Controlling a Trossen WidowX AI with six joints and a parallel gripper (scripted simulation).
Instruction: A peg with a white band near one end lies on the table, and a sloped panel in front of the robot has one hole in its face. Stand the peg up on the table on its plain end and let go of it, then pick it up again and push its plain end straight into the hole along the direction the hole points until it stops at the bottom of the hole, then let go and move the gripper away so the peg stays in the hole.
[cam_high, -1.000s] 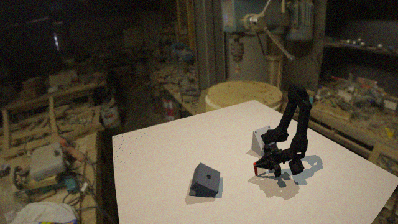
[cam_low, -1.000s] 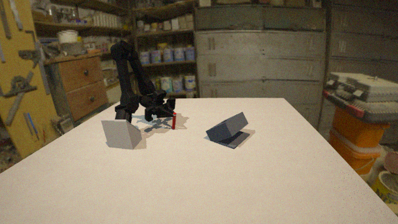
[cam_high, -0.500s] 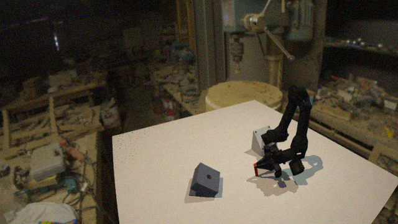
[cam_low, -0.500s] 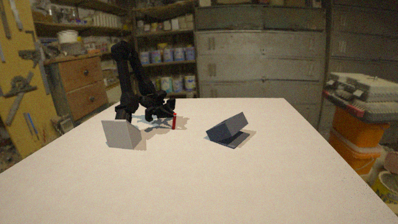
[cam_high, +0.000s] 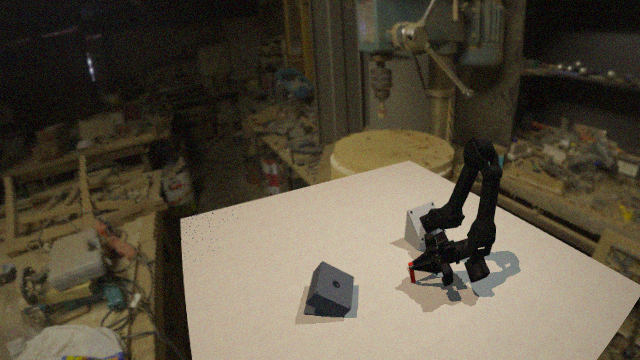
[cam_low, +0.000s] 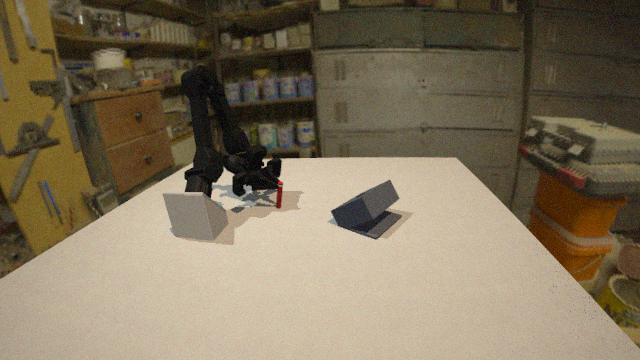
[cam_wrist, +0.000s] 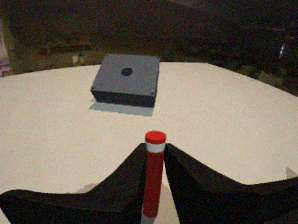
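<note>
Now: gripper tip 1 cm above the red peg. Also, from my gripper tip: dark sloped panel: 23 cm ahead, 7 cm to the right, 3 cm below.
</note>
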